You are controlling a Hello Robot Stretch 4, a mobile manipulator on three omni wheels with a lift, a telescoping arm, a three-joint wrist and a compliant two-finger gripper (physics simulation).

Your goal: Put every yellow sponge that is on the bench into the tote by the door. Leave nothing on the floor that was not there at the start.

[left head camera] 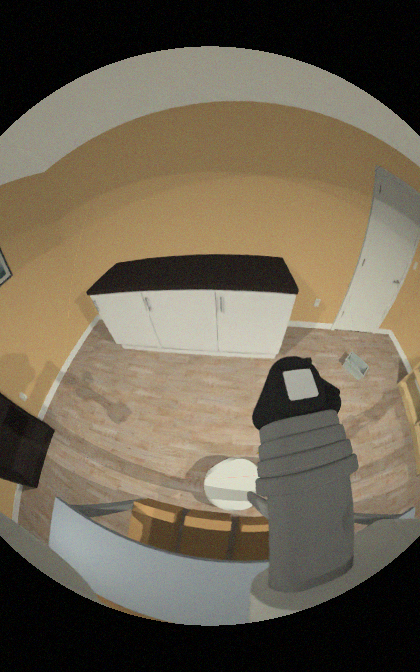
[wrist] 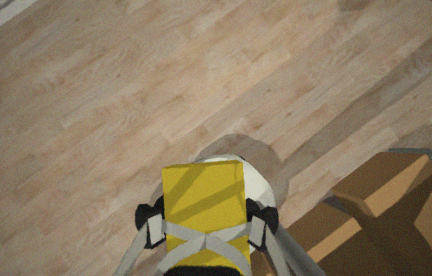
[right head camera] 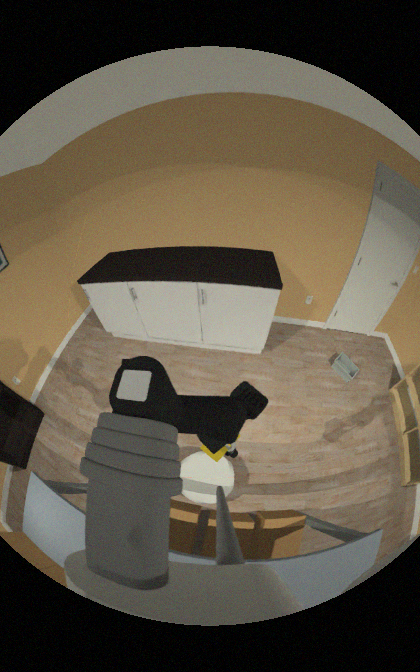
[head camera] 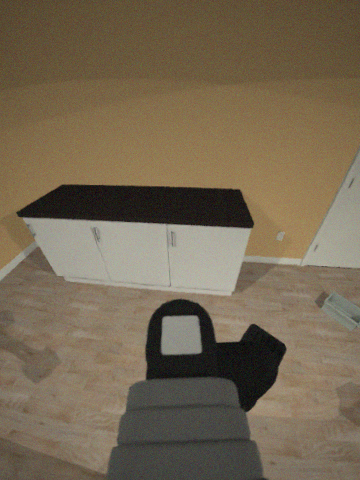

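My gripper [wrist: 207,212] is shut on a yellow sponge [wrist: 204,190] [right head camera: 214,455]. In the wrist view the block sits between the two fingertips, above the floor and my round white base. In the right head view the sponge shows below the black wrist, partly hidden. The small grey-green tote [head camera: 337,316] [left head camera: 350,368] [right head camera: 341,372] stands on the floor at the right, near the white door [head camera: 340,225] [left head camera: 375,280] [right head camera: 367,280], well away from the gripper. Part of the blue-grey bench [left head camera: 165,575] [right head camera: 320,552] shows at the bottom of both side head views; no sponge shows on that part.
A white cabinet [head camera: 210,255] [left head camera: 255,320] [right head camera: 240,312] with a dark top stands ahead against the wall. A wooden shelf unit [left head camera: 409,415] [right head camera: 403,450] is at the right edge. A dark cabinet [left head camera: 25,445] [right head camera: 17,425] is at the left. Orange-brown drawers show under the bench.
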